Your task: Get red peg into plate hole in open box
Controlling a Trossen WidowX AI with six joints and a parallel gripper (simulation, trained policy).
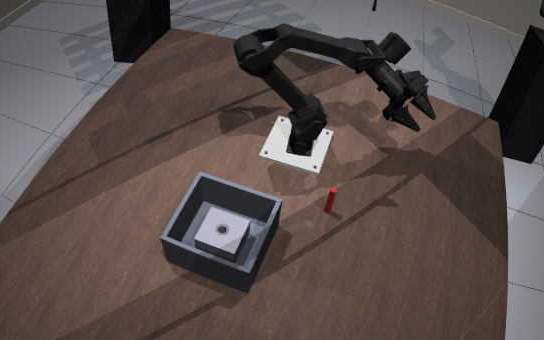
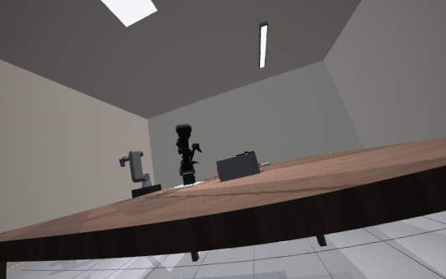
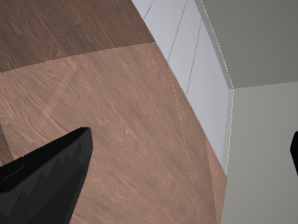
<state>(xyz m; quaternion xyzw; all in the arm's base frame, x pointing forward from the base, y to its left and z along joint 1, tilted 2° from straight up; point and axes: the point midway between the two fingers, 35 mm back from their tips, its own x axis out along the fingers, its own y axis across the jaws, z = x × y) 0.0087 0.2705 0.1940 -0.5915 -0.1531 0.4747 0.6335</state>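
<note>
Now: gripper tip 15 cm short of the red peg, 20 cm to the left of it and 16 cm above it. The rest, counted from my gripper tip: grey box 29 cm ahead, 42 cm to the right, 17 cm below; plate 29 cm ahead, 42 cm to the right, 15 cm below.
</note>
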